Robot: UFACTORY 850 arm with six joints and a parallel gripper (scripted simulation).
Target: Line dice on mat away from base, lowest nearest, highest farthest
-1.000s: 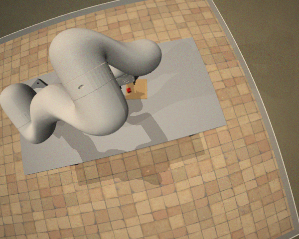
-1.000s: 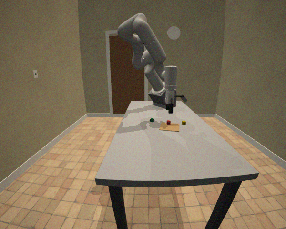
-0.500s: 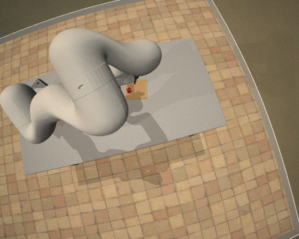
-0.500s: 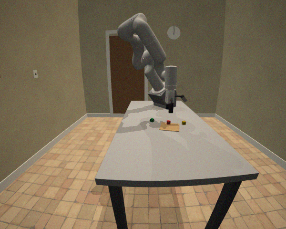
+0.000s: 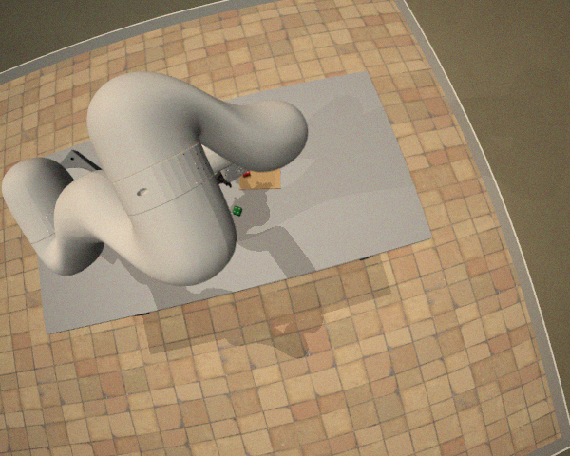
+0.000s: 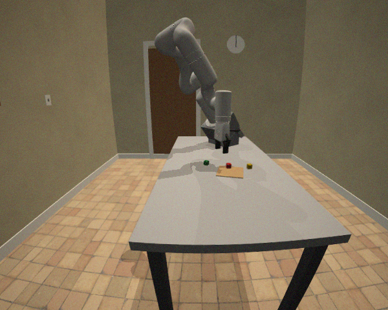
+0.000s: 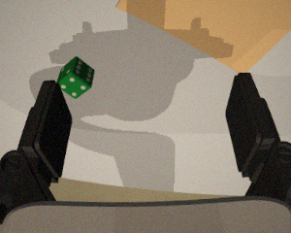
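My gripper is now 10 cm above the green die, 8 cm to the left of it and 5 cm past it. Round my hand: red die (9 cm below, 4 cm to the left, 2 cm ahead); then yellow die (16 cm to the left, 10 cm below, 3 cm ahead); then mat (11 cm below, 7 cm ahead, 4 cm to the left).
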